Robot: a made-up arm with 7 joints. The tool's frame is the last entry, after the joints.
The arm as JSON. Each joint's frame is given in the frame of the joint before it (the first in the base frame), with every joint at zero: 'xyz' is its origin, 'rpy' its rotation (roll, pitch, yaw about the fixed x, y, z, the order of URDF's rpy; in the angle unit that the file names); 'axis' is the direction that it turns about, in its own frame. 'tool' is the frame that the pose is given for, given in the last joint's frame.
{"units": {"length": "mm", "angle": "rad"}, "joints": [
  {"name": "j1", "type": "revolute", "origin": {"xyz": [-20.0, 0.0, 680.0], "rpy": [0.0, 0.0, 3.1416]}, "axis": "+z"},
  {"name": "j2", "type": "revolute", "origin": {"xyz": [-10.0, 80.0, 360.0], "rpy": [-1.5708, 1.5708, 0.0]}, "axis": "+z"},
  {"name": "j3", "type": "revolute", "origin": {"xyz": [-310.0, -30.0, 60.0], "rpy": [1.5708, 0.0, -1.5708]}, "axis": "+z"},
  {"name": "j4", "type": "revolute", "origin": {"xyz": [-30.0, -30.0, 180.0], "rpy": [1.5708, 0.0, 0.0]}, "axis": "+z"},
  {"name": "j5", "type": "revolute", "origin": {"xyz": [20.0, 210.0, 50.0], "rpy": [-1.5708, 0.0, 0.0]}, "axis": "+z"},
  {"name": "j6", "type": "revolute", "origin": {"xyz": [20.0, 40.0, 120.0], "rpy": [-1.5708, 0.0, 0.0]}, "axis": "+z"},
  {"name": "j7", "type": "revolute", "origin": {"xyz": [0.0, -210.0, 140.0], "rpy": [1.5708, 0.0, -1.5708]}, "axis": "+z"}
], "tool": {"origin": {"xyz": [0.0, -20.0, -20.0], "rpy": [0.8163, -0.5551, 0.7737]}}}
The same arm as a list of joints. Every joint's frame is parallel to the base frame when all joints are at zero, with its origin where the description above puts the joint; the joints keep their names.
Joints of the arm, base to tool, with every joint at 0 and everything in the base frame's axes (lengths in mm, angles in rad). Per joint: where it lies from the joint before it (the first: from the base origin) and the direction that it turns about. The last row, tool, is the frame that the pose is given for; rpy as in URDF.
j1: xyz -20 0 680 axis 0 0 1
j2: xyz 10 -80 360 axis 0 -1 0
j3: xyz -30 -60 310 axis 0 0 1
j4: xyz 30 30 180 axis 0 1 0
j5: xyz -20 50 210 axis 0 0 1
j6: xyz -20 -40 120 axis 0 -1 0
j7: xyz 0 -140 210 axis 1 0 0
tool: xyz -20 20 0 rpy -1.2492 -0.6534 -0.8449

